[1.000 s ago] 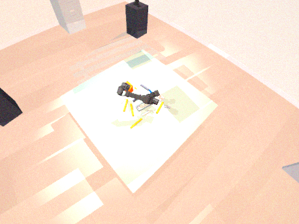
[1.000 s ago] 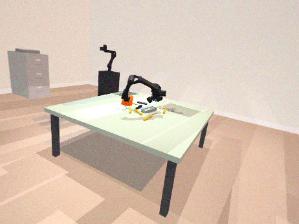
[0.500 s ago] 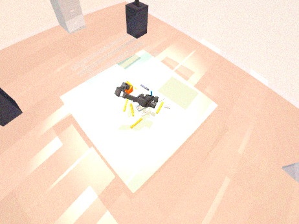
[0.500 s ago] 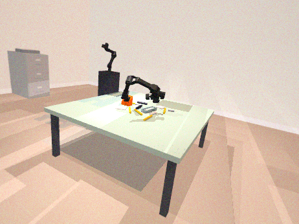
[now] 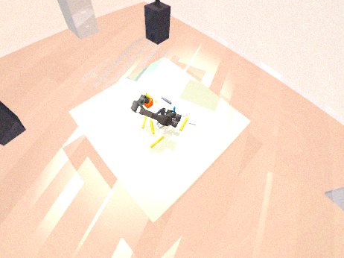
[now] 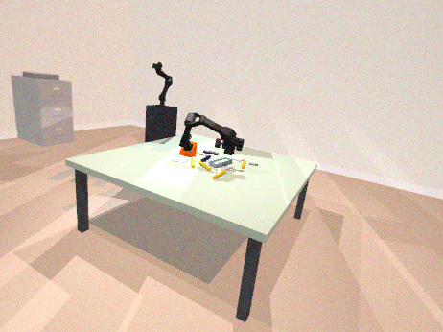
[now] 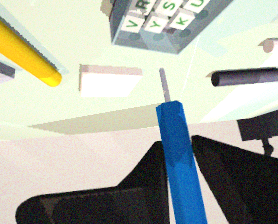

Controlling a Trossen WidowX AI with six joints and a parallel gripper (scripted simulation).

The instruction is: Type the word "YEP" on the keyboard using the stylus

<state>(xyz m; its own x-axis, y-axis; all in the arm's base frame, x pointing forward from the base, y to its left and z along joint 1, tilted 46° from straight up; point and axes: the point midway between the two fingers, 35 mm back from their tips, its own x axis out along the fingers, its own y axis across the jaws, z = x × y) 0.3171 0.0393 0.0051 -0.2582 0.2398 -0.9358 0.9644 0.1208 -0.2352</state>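
Right now my gripper tip is 120 mm to the right of the white block, 100 mm above it and 40 mm short of it. From my gripper tip the other things lie so: pale stylus tip: 50 mm below; blue stylus: 10 mm below.
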